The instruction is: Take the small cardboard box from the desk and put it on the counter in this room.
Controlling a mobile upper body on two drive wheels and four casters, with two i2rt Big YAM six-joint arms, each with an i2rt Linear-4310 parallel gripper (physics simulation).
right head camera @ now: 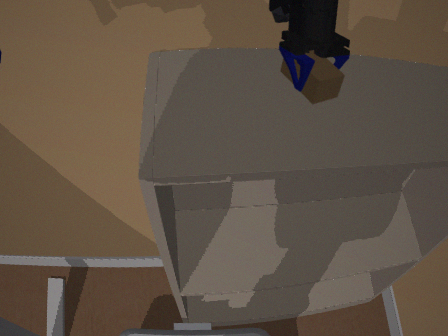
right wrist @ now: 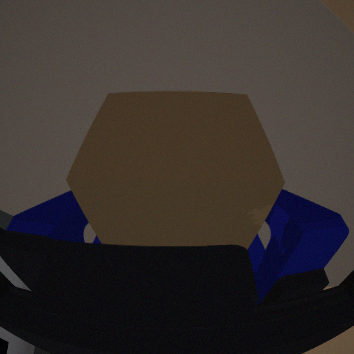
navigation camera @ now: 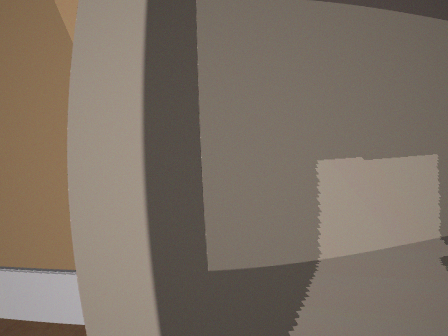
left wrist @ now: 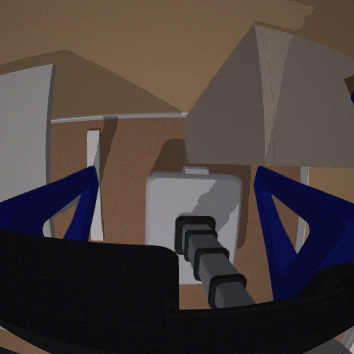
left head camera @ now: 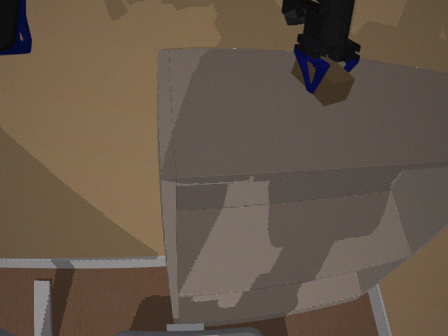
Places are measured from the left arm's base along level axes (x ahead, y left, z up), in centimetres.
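Pixels of known places: left gripper, fingertip midpoint: (left wrist: pixel 175 174); right gripper, fingertip midpoint: (right head camera: pixel 311 86) (left head camera: pixel 321 89).
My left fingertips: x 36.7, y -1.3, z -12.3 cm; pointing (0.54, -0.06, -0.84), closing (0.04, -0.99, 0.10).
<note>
Behind a point stands the place of what it marks.
The small brown cardboard box (left head camera: pixel 335 91) {x 51.2, y -46.1, z -31.3 cm} (right head camera: pixel 326 89) {x 51.6, y -47.0, z -31.8 cm} (right wrist: pixel 175 165) {x 60.1, y -43.9, z -30.2 cm} is between the blue fingers of my right gripper (left head camera: pixel 329 77) {x 55.1, y -45.8, z -34.6 cm} (right head camera: pixel 319 76) {x 55.1, y -45.8, z -34.6 cm}, which is shut on it. The box is tilted in the head views, over the far part of the grey-brown counter's top (left head camera: pixel 250 125) {x 46.5, y -31.6, z -35.0 cm} (right head camera: pixel 240 125) {x 46.4, y -32.9, z -35.0 cm} (right wrist: pixel 175 50) {x 61.4, y -42.8, z -35.0 cm}. Whether it touches the top cannot be told. My left gripper (left wrist: pixel 175 174) {x 36.7, y -1.3, z -12.3 cm} is open and empty, away to the left of the counter (left wrist: pixel 225 110); part of it shows at the top left of the left head view. The desk cannot be made out for certain.
The counter's open front (left head camera: pixel 310 215) (navigation camera: pixel 300 125) faces me. My grey base (left wrist: pixel 165 200) {x 18.1, y -6.8, z -115.0 cm} with its column (left wrist: pixel 212 260) {x 5.0, y -20.8, z -69.7 cm} stands close to it. A pale panel (left wrist: pixel 22 135) is at the left. A white bar (left head camera: pixel 42 305) (left wrist: pixel 94 150) and wall trim (left head camera: pixel 90 263) {x 64.5, y 14.3, z -135.0 cm} lie left of the counter.
</note>
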